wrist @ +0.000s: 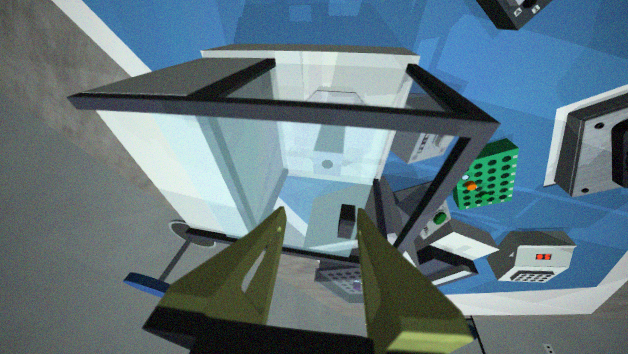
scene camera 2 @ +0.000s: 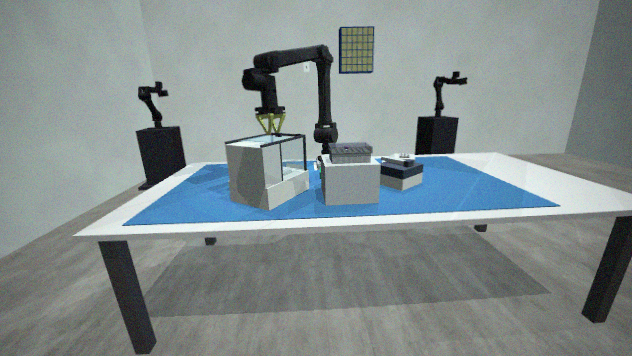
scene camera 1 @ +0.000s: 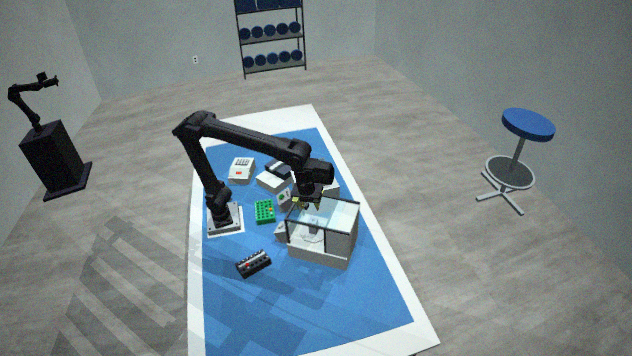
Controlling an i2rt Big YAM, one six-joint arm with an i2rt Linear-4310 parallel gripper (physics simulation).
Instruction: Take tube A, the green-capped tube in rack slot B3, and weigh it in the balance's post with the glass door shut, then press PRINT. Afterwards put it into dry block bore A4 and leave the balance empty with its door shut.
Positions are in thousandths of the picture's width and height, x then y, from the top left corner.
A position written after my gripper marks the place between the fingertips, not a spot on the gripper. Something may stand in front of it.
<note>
In view: my gripper (scene camera 2: 433, 378), a sliding door (scene camera 1: 521, 597) and a grey block with bores (scene camera 2: 553, 493).
The sliding door is seen too in the wrist view (wrist: 389, 479). My gripper is seen too in the wrist view (wrist: 510, 603). The grey block with bores shows as well in the wrist view (wrist: 547, 795).
</note>
